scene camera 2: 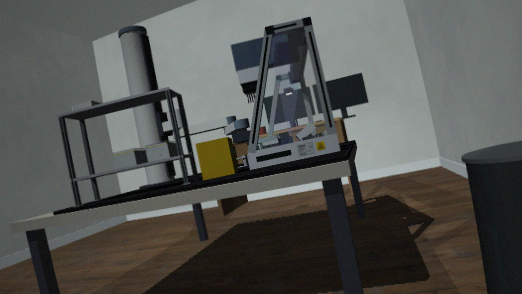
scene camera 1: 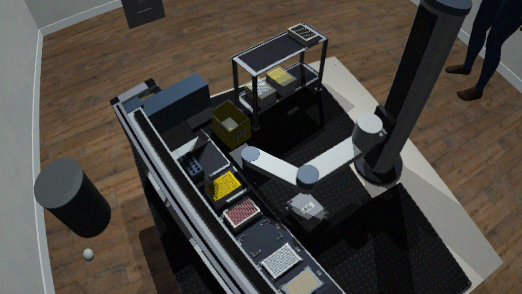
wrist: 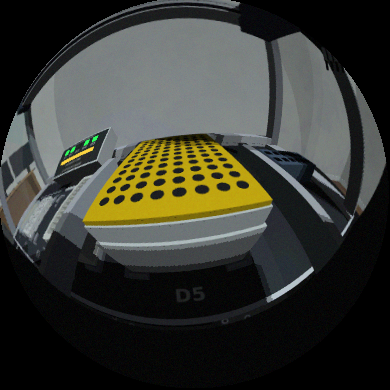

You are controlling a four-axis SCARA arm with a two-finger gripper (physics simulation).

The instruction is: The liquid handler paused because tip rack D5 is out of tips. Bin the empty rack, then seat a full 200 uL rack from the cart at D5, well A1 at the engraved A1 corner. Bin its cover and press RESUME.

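Pixels of known places: gripper, fingertip midpoint: (scene camera 2: 280, 136) (scene camera 1: 217, 190) (wrist: 175, 155); arm's base, origin of the base link: (scene camera 1: 377, 162).
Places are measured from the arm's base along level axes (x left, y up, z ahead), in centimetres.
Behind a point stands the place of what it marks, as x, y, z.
Observation:
The yellow-topped tip rack (scene camera 1: 225, 185) @(-13.3, 13.1, 71.2) (wrist: 175, 195) @(-15.0, 13.1, 67.2) sits at D5, its holes dark, with the engraved D5 in front of it in the wrist view. My gripper (scene camera 1: 226, 184) @(-13.4, 11.9, 74.6) (wrist: 175, 155) @(-13.4, 11.9, 74.6) is open, a finger along each long side of this rack, with nothing gripped. The yellow waste bin (scene camera 1: 231, 131) @(-36.3, 14.3, 58.7) (scene camera 2: 216, 159) @(-52.8, 7.7, 58.6) stands between the deck and the cart (scene camera 1: 255, 102) @(-42.2, 20.3, 44.3) (scene camera 2: 120, 103) @(-59.1, 35.9, 27.4) and has a pale object inside. The cart's lower shelf holds a white-patterned rack (scene camera 1: 260, 93) @(-48.1, 18.3, 38.9) and a yellow-topped rack (scene camera 1: 281, 80) @(-51.7, 18.3, 26.0); whether either is covered is unclear. RESUME cannot be made out.
A dark-welled rack (scene camera 1: 303, 33) @(-57.0, 39.1, 12.3) sits on the cart's top shelf. A red plate (scene camera 1: 242, 214) @(-0.9, 8.5, 69.7) and a blue block (scene camera 1: 191, 166) @(-29.4, 10.7, 80.5) (wrist: 289, 162) @(-28.8, 10.6, 77.5) flank D5. A lit display (wrist: 82, 150) @(10.5, 13.7, 81.5) stands behind the deck. The enclosure frame (scene camera 2: 321, 82) @(-40.0, 27.1, 99.8) surrounds it. A grey RG box (scene camera 1: 306, 207) @(6.7, 6.4, 44.9) lies below the arm.

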